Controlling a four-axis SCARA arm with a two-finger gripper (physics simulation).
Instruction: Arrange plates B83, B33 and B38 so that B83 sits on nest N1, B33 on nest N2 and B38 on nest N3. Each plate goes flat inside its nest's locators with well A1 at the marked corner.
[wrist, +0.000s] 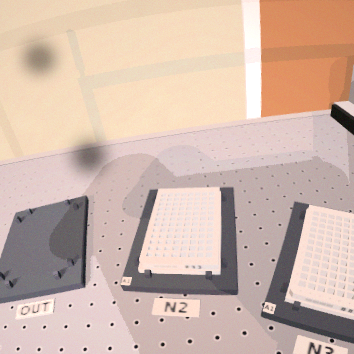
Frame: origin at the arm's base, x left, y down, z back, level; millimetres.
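Where they show: gripper, fingertip midpoint: (151, 111).
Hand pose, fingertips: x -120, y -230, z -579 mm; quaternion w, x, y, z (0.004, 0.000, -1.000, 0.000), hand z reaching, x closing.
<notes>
Each offset is from my fingertips to the top centre of the thing. "spot": to the spot under its first point. Level surfaces: height alone.
A white well plate @[dx -1, dy +191, dz -140 mm] (182, 227) lies flat within the locators of dark nest N2 @[spot: dx -51, dy +205, dz -111 mm] (230, 240), whose A1 mark is at its near left corner. Another white plate @[dx -155, dy +191, dz -58 mm] (327, 255) lies on dark nest N3 @[dx -155, dy +195, dz -58 mm] (286, 265), also marked A1 at the near left; its right part is cut off by the view's edge. The small print on both plates is too blurred to read, and their own A1 wells cannot be made out. Nest N1 does not show. My gripper (343, 117) shows partly at the right edge, away from both plates; it is open and empty.
An empty dark nest labelled OUT @[dx +190, dy +195, dz -151 mm] (45, 245), with small upright locators, stands left of N2. The nests stand on a perforated grey table top @[dy +217 mm] (200, 327). Its far edge runs across the view below a beige and orange background. Two dark blurred spots show at the left.
</notes>
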